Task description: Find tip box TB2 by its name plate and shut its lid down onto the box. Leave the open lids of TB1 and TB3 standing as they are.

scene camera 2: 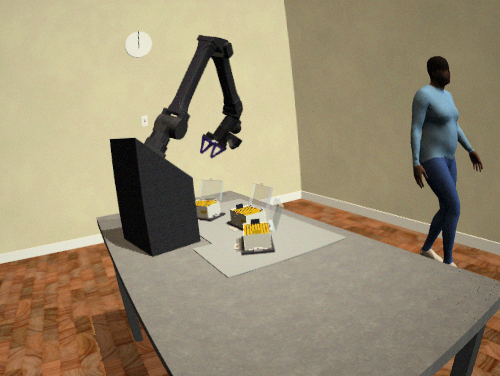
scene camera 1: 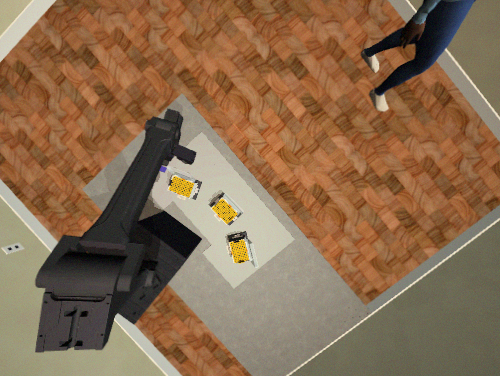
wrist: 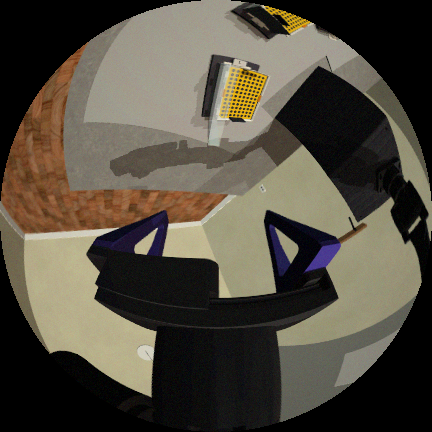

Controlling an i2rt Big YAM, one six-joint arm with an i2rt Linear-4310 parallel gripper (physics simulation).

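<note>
The pictures show the gripper, and a pale mat can be seen in them too.
</note>
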